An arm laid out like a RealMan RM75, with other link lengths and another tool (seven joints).
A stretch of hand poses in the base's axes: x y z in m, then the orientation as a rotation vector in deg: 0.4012 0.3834 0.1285 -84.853 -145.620 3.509; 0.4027 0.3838 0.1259 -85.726 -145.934 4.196; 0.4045 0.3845 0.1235 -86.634 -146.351 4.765; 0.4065 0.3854 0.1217 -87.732 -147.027 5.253; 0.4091 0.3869 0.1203 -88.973 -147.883 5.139; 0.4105 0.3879 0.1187 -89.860 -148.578 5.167; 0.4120 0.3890 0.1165 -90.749 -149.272 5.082; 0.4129 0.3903 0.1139 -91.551 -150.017 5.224; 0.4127 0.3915 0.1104 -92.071 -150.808 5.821; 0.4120 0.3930 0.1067 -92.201 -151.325 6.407; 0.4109 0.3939 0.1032 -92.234 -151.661 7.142; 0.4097 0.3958 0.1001 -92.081 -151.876 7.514; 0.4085 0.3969 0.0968 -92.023 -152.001 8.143; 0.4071 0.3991 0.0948 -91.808 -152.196 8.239; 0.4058 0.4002 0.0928 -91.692 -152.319 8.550; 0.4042 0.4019 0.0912 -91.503 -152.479 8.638; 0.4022 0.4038 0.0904 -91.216 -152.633 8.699; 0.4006 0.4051 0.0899 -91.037 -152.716 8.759; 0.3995 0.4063 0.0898 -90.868 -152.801 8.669
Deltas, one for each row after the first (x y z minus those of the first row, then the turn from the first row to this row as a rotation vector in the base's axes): 0.0015 0.0004 -0.0026 -0.794 -0.388 -0.339; 0.0033 0.0011 -0.0050 -1.567 -0.911 -0.667; 0.0053 0.0020 -0.0068 -2.449 -1.743 -1.012; 0.0079 0.0035 -0.0082 -3.090 -2.962 -1.408; 0.0093 0.0045 -0.0098 -3.645 -3.864 -1.651; 0.0108 0.0056 -0.0120 -4.135 -4.802 -1.899; 0.0117 0.0069 -0.0146 -4.748 -5.672 -2.065; 0.0115 0.0081 -0.0181 -5.553 -6.318 -2.029; 0.0108 0.0096 -0.0218 -6.125 -6.593 -1.880; 0.0097 0.0105 -0.0253 -6.684 -6.648 -1.732; 0.0085 0.0124 -0.0284 -6.933 -6.637 -1.551; 0.0073 0.0135 -0.0317 -7.324 -6.526 -1.435; 0.0059 0.0157 -0.0337 -7.389 -6.554 -1.245; 0.0046 0.0168 -0.0357 -7.579 -6.509 -1.119; 0.0030 0.0185 -0.0373 -7.634 -6.524 -0.956; 0.0010 0.0204 -0.0381 -7.642 -6.500 -0.744; -0.0006 0.0217 -0.0386 -7.654 -6.470 -0.615; -0.0017 0.0229 -0.0387 -7.584 -6.487 -0.500
